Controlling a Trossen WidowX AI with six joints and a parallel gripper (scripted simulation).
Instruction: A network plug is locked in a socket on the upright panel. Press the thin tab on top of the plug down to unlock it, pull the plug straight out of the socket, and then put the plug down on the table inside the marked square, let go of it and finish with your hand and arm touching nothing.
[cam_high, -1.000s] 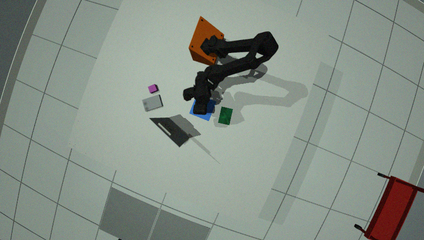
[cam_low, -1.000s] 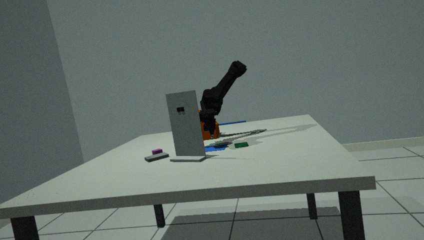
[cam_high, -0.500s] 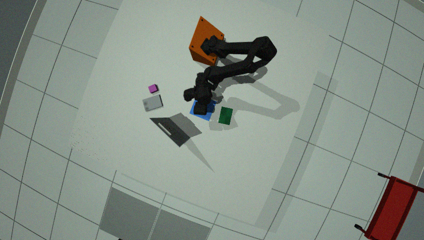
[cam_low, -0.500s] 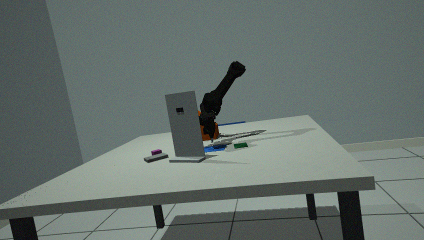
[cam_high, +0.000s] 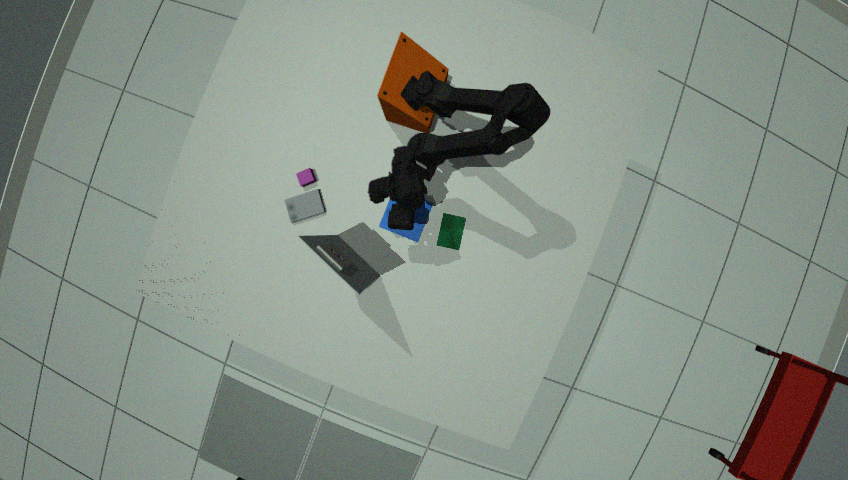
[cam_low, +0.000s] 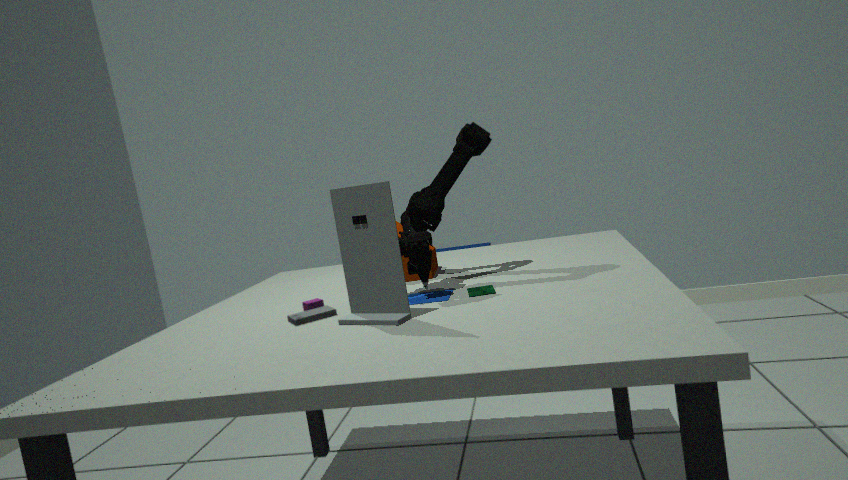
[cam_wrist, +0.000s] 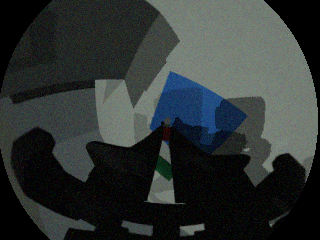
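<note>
The blue marked square is 1 cm behind my gripper tip and 4 cm below it. Round my gripper tip: network plug: right at my gripper tip; then green flat patch: 3 cm behind, 13 cm to the left, 4 cm below; then grey upright panel: 16 cm ahead, 7 cm to the right, 10 cm above.
</note>
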